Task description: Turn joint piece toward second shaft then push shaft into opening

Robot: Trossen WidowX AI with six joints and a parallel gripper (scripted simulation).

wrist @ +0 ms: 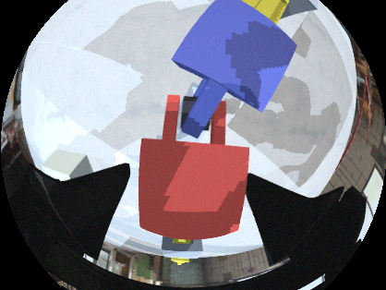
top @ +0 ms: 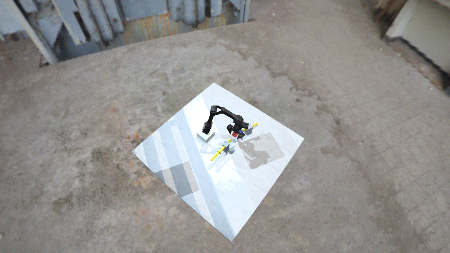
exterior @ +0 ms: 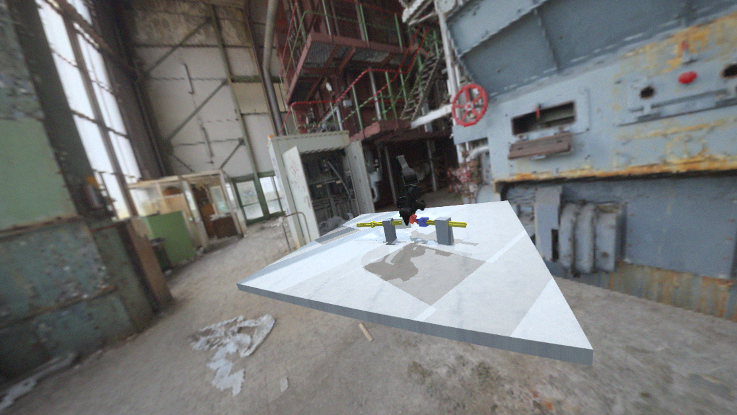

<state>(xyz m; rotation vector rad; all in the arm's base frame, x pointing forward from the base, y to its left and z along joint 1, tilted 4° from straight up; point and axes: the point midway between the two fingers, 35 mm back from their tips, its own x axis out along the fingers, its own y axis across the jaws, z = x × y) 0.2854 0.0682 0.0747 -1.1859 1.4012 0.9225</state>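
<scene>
Right now my gripper tip is 2 cm to the right of the red joint piece and 2 cm below it.
</scene>
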